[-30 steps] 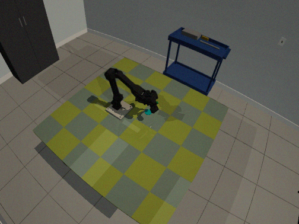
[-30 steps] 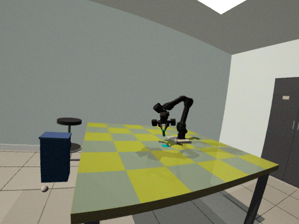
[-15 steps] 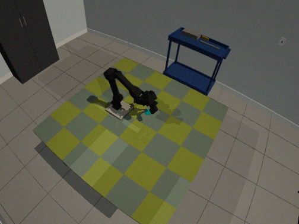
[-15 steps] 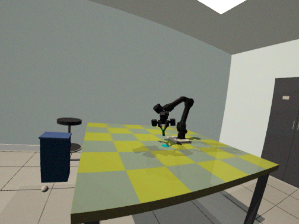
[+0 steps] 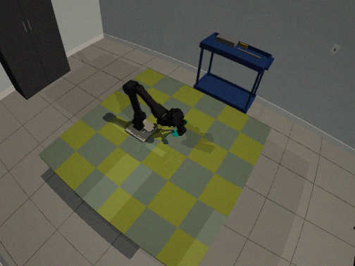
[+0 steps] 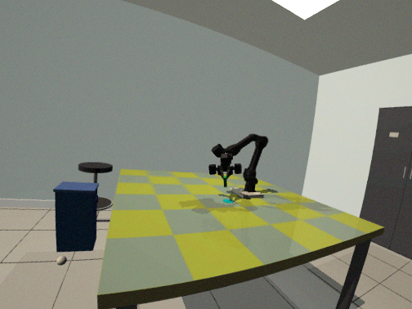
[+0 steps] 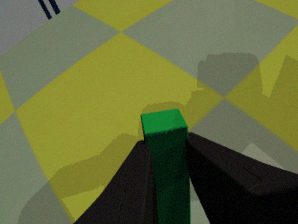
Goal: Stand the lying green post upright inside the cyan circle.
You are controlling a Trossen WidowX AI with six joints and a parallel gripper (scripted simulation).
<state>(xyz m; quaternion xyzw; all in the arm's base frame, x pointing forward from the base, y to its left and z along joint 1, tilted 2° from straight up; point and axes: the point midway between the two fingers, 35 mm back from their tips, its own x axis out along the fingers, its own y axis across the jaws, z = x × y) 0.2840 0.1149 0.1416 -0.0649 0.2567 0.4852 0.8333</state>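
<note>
Now: gripper tip 140 mm above the cyan circle, 50 mm past it and 20 mm to the left of it. Also, from my gripper tip: green post 20 mm below, 10 mm to the right, 10 mm behind.
</note>
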